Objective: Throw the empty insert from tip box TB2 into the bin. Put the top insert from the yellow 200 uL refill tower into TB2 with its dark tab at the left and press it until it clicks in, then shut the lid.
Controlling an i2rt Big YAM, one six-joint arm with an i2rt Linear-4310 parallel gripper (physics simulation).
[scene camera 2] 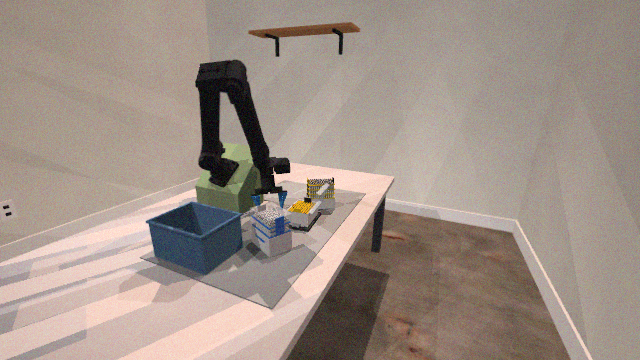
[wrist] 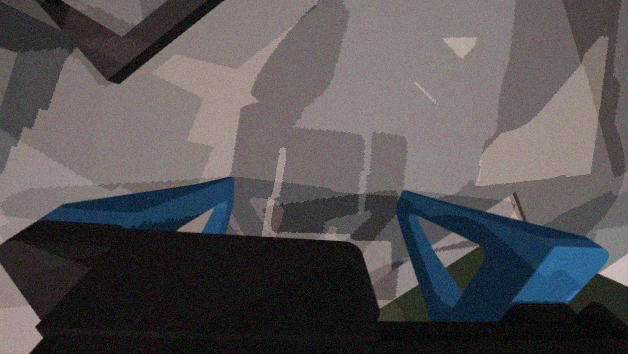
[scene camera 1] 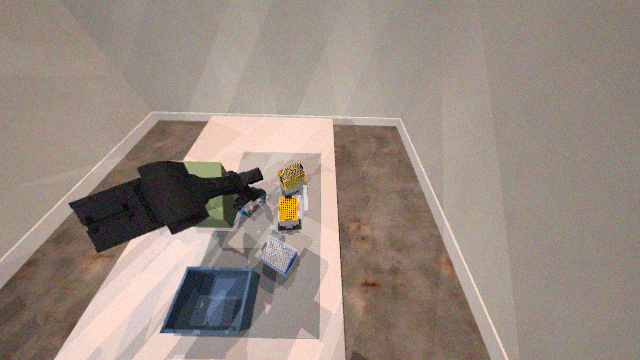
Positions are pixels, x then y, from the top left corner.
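I look at a blue and white tip box (scene camera 2: 271, 226), which is 0.83 m from the lens. There is a blue bin (scene camera 2: 199, 237) as well, and that bin is 0.79 m from the lens.
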